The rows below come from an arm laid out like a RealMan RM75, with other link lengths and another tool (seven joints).
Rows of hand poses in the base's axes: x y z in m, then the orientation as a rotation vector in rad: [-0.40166, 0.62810, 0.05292, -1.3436, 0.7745, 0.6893]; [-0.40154, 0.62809, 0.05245, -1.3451, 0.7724, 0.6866]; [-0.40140, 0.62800, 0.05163, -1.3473, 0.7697, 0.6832]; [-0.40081, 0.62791, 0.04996, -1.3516, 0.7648, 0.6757]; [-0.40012, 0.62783, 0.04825, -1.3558, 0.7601, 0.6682]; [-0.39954, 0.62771, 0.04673, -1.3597, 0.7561, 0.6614]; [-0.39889, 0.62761, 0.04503, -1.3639, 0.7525, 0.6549]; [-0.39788, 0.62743, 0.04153, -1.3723, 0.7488, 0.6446]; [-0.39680, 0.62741, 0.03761, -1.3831, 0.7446, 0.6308]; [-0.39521, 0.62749, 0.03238, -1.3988, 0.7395, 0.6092]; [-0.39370, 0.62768, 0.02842, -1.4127, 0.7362, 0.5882]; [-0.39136, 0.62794, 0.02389, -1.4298, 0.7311, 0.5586]
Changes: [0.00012, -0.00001, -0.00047, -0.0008, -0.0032, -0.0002]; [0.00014, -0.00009, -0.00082, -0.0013, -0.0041, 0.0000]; [0.00059, -0.00009, -0.00167, -0.0029, -0.0083, -0.0008]; [0.00069, -0.00008, -0.00171, -0.0029, -0.0082, -0.0009]; [0.00058, -0.00012, -0.00152, -0.0028, -0.0072, -0.0009]; [0.00065, -0.00010, -0.00170, -0.0032, -0.0068, -0.0008]; [0.00101, -0.00018, -0.00350, -0.0074, -0.0096, -0.0014]; [0.00108, -0.00002, -0.00392, -0.0099, -0.0123, -0.0024]; [0.00159, 0.00008, -0.00523, -0.0152, -0.0181, -0.0049]; [0.00151, 0.00019, -0.00396, -0.0143, -0.0162, -0.0061]; [0.00234, 0.00026, -0.00453, -0.0181, -0.0229, -0.0092]
